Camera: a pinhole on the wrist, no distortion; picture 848 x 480 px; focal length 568.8 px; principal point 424.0 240.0 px. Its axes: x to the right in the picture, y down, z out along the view. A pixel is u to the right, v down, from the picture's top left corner.
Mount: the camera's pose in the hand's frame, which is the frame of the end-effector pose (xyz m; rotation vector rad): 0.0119 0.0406 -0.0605 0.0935 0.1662 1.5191
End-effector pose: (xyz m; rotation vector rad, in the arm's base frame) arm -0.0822 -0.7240 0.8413 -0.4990 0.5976 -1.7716
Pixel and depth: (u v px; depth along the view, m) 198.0 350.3 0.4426
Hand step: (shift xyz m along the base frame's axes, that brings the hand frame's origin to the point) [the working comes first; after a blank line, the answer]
In the camera's frame: -0.1759 0.0858 0.4426

0.1608 -0.0252 0.3805
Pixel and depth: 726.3 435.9 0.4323
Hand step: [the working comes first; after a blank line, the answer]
In the camera's frame: 0.2298 0.1489 0.4323

0.4654 -0.0702 0.1089
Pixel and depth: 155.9 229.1 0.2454
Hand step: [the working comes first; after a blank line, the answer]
In the camera's frame: -0.1157 -0.0047 0.2454

0.0511 -0.0624 0.1874
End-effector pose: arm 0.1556 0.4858 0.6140 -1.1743 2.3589 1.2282
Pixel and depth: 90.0 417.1 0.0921
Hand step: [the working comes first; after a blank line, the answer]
In the camera's frame: -0.0541 0.0287 0.0921

0.0025 0.0282 -0.0263
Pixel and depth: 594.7 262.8 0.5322
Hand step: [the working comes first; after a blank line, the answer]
In the camera's frame: 0.1597 0.0213 0.5322

-0.2909 0.3791 -0.2002
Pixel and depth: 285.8 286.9 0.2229
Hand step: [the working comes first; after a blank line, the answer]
In the camera's frame: -0.0542 0.0184 0.2229

-0.0408 0.1102 -0.1191
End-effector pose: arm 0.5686 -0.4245 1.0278 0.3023 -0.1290 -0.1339
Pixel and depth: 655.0 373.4 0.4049
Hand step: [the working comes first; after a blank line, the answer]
In the camera's frame: 0.1644 0.0950 0.4049

-0.0322 0.1161 0.3955
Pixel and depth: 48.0 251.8 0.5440
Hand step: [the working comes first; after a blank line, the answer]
In the camera's frame: -0.3596 0.0113 0.5440

-0.0309 -0.4324 0.3872
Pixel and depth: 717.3 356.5 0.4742
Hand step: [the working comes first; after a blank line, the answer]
In the camera's frame: 0.2445 0.0971 0.4742

-0.0197 0.1741 0.4833
